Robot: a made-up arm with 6 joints. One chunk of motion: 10 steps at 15 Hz.
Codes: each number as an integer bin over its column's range. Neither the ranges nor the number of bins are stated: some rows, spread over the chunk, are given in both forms.
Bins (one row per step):
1: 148 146 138 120 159 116
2: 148 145 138 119 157 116
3: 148 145 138 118 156 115
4: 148 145 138 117 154 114
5: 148 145 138 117 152 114
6: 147 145 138 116 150 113
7: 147 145 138 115 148 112
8: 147 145 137 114 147 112
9: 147 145 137 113 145 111
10: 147 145 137 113 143 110
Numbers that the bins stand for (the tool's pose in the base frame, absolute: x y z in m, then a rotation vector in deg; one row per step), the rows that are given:
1: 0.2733 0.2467 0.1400 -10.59 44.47 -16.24
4: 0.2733 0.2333 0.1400 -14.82 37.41 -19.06
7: 0.2600 0.2333 0.1400 -17.65 28.94 -21.88
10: 0.2600 0.2333 0.1267 -20.47 21.88 -24.71
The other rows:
2: 0.2733 0.2333 0.1400 -12.00 41.65 -16.24
3: 0.2733 0.2333 0.1400 -13.41 40.24 -17.65
5: 0.2733 0.2333 0.1400 -14.82 34.59 -19.06
6: 0.2600 0.2333 0.1400 -16.24 31.76 -20.47
8: 0.2600 0.2333 0.1267 -19.06 27.53 -21.88
9: 0.2600 0.2333 0.1267 -20.47 24.71 -23.29

